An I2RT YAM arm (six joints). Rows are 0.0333 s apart.
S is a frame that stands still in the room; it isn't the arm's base.
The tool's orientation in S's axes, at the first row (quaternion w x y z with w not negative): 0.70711, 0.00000, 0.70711, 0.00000
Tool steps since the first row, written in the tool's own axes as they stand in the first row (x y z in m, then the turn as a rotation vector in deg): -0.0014, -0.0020, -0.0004, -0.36, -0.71, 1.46; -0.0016, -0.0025, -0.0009, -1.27, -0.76, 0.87; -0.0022, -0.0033, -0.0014, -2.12, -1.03, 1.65; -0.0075, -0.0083, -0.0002, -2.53, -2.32, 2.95; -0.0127, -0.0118, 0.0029, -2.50, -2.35, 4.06; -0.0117, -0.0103, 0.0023, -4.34, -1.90, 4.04; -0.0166, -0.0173, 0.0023, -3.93, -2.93, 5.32; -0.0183, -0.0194, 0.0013, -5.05, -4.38, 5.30; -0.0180, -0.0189, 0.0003, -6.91, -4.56, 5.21; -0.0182, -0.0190, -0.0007, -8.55, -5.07, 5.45; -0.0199, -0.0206, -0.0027, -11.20, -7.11, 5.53
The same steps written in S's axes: -0.0004, -0.0020, 0.0014, 1.46, -0.71, 0.36; -0.0009, -0.0025, 0.0016, 0.87, -0.76, 1.27; -0.0014, -0.0033, 0.0022, 1.65, -1.03, 2.12; -0.0002, -0.0083, 0.0075, 2.95, -2.32, 2.53; 0.0029, -0.0118, 0.0127, 4.06, -2.35, 2.50; 0.0023, -0.0103, 0.0117, 4.04, -1.90, 4.34; 0.0023, -0.0173, 0.0166, 5.32, -2.93, 3.93; 0.0013, -0.0194, 0.0183, 5.30, -4.38, 5.05; 0.0003, -0.0189, 0.0180, 5.21, -4.56, 6.91; -0.0007, -0.0190, 0.0182, 5.45, -5.07, 8.55; -0.0027, -0.0206, 0.0199, 5.53, -7.11, 11.20
